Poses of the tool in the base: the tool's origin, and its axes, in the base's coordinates. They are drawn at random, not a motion.
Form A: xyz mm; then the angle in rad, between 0 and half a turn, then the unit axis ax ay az.
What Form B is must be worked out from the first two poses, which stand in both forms.
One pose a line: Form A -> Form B
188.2, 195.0, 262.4, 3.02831, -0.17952, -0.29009, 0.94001 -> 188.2, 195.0, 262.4, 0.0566, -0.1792, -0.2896, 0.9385
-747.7, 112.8, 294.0, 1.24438, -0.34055, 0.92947, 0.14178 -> -747.7, 112.8, 294.0, 0.8126, -0.1985, 0.5417, 0.0826
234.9, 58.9, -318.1, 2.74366, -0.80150, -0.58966, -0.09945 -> 234.9, 58.9, -318.1, 0.1977, -0.7857, -0.5780, -0.0975
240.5, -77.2, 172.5, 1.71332, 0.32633, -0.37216, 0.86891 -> 240.5, -77.2, 172.5, 0.6550, 0.2466, -0.2812, 0.6566
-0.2, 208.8, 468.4, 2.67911, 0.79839, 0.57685, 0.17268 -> -0.2, 208.8, 468.4, 0.2292, 0.7771, 0.5615, 0.1681
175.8, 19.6, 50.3, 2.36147, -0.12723, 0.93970, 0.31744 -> 175.8, 19.6, 50.3, 0.3802, -0.1177, 0.8691, 0.2936
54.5, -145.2, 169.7, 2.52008, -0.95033, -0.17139, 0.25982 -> 54.5, -145.2, 169.7, 0.3058, -0.9048, -0.1632, 0.2474
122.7, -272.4, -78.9, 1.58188, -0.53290, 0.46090, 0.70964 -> 122.7, -272.4, -78.9, 0.7032, -0.3789, 0.3277, 0.5046
